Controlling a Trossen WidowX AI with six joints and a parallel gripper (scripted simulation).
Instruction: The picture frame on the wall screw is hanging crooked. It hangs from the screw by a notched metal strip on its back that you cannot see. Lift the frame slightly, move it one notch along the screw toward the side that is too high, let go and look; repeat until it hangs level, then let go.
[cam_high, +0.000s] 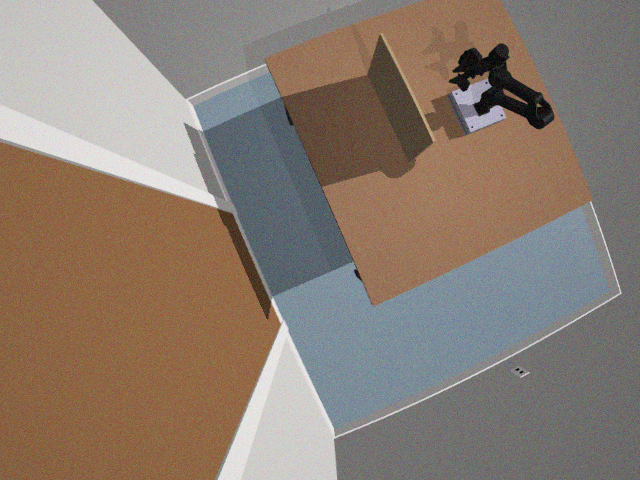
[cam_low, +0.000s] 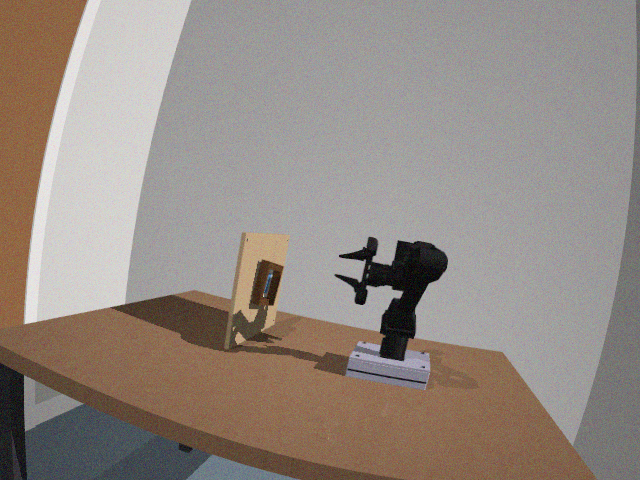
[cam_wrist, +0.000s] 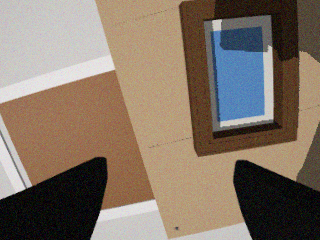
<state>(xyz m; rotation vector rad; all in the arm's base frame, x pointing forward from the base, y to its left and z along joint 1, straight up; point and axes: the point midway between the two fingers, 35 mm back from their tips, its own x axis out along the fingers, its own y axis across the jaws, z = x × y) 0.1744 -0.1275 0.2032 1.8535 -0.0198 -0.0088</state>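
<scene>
My gripper tip is 190 mm short of the picture frame and 90 mm above it. Also, from my gripper tip: wall panel: 210 mm ahead, 10 mm to the right, 100 mm below.
</scene>
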